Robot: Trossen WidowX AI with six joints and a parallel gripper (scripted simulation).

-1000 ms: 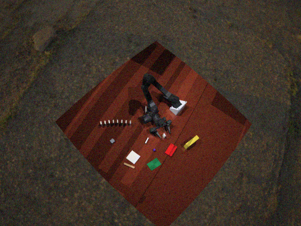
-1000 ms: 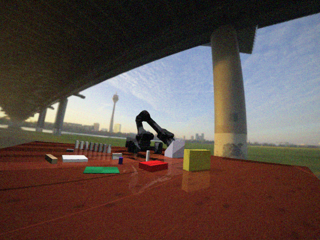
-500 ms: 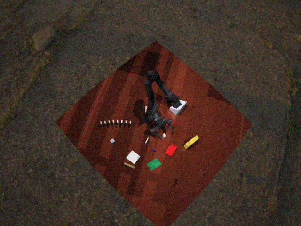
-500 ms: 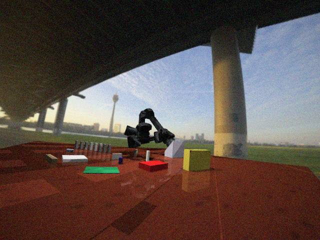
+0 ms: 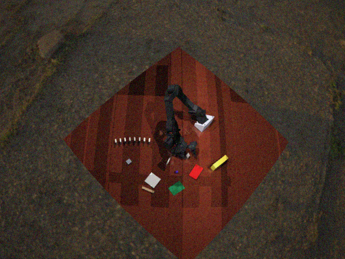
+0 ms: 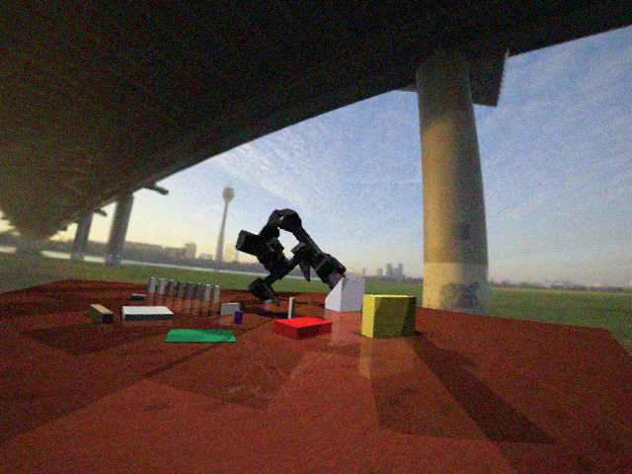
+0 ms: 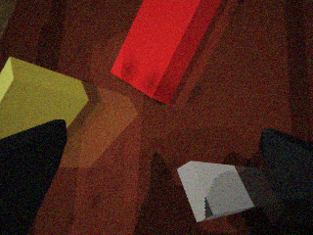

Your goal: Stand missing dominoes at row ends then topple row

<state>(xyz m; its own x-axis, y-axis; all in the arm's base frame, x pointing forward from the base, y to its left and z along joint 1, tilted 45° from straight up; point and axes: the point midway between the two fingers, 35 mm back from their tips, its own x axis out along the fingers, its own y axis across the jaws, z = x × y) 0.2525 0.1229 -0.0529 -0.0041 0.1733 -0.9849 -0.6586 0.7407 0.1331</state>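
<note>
Now: the red block 2 cm ahead of my gripper tip, 10 cm to the left of it and 5 cm below it. From my gripper tip the other things lie so: green tile 20 cm ahead, 11 cm to the left, 6 cm below; yellow block 15 cm behind, 16 cm to the left, 2 cm below; purple piece 13 cm ahead, 2 cm to the left, 5 cm below.
</note>
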